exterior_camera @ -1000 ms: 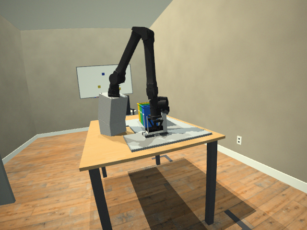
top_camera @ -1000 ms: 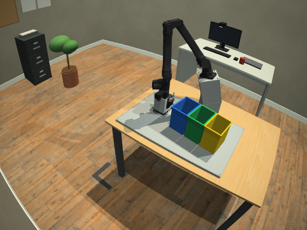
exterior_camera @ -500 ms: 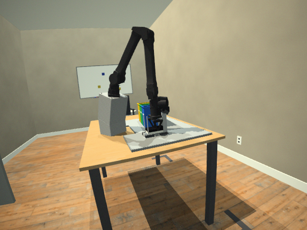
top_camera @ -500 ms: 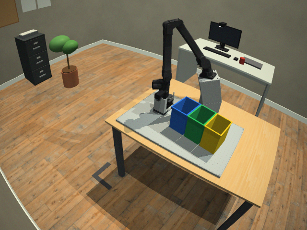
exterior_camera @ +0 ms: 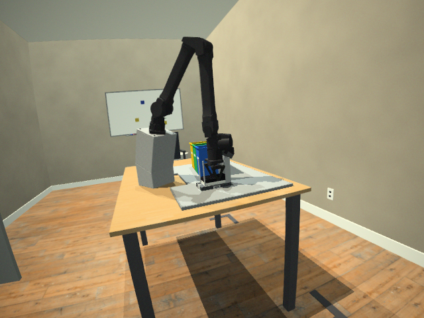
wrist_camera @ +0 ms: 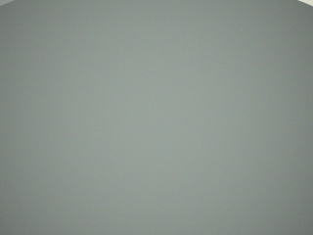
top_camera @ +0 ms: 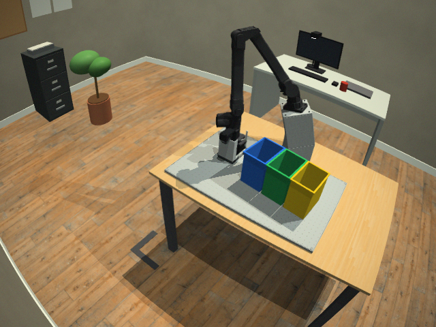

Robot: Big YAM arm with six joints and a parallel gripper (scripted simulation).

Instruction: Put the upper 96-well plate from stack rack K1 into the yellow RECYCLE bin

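My hand is right at the dark 96-well plate. Round my hand: blue bin 6 cm ahead, 22 cm to the left, 4 cm above; green bin 7 cm ahead, 35 cm to the left, 4 cm above; white plate 2 cm below.
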